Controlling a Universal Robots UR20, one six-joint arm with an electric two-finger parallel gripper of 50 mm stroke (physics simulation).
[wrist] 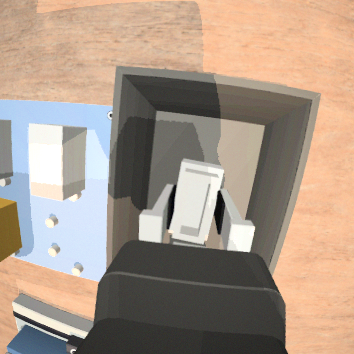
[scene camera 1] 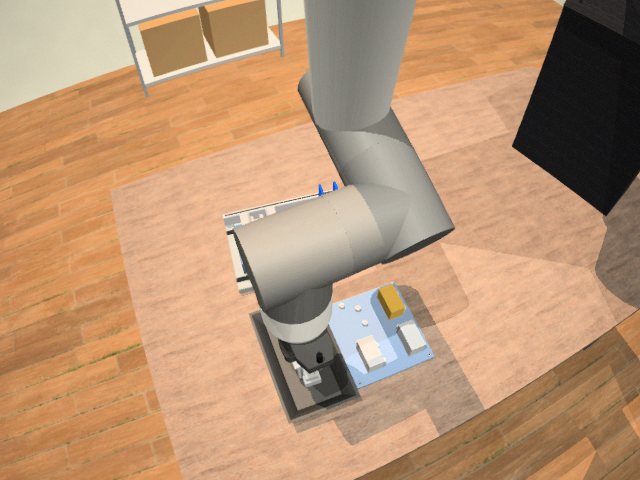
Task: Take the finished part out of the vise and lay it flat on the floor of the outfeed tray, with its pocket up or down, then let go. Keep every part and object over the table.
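Places are measured from the arm's base along level axes (x ahead, y left, z up), in metres.
Where they show: gripper, fingertip midpoint: (wrist: 194, 199).
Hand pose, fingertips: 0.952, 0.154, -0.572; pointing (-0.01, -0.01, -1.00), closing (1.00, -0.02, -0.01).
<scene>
Things, the pixels of their centre, and the offset from my fingertips, as dx, dy, dz. "pt": a spot on its surface instead.
- finished part, body centre: (wrist: 194, 201) (scene camera 1: 308, 368) +0.000, -0.001, +0.002
- outfeed tray, surface spot: (wrist: 292, 165) pt +0.068, +0.034, +0.011
- blue plate, body centre: (wrist: 42, 192) (scene camera 1: 377, 332) -0.162, -0.017, -0.024
- white block, body centre: (wrist: 58, 159) (scene camera 1: 370, 354) -0.121, +0.025, -0.002
- grey block, body centre: (scene camera 1: 410, 338) -0.210, +0.032, -0.002
- yellow block, body centre: (scene camera 1: 390, 302) -0.216, -0.058, -0.002
- pale fixture, body centre: (scene camera 1: 294, 231) -0.104, -0.296, +0.022
The finished part (scene camera 1: 311, 379) (wrist: 198, 197) is a light grey block with a shallow rectangular pocket. The pocket face is turned toward the wrist camera. My gripper (scene camera 1: 305, 373) (wrist: 194, 199) is shut on the part, with one finger on each long side. Part and fingers are over the floor of the outfeed tray (scene camera 1: 325, 404) (wrist: 292, 165), a deep dark grey box, inside the outline of its walls. The gap between the part's underside and the tray floor is hidden. The vise cannot be made out; the arm covers much of the area behind the tray.
A blue plate (scene camera 1: 343, 330) (wrist: 92, 225) beside the tray bears a white block (scene camera 1: 371, 353) (wrist: 47, 160), a grey block (scene camera 1: 412, 337), a yellow block (scene camera 1: 391, 301) (wrist: 7, 230) and small pegs. A pale fixture (scene camera 1: 235, 263) (wrist: 45, 315) with blue parts stands behind, partly hidden by the arm.
</scene>
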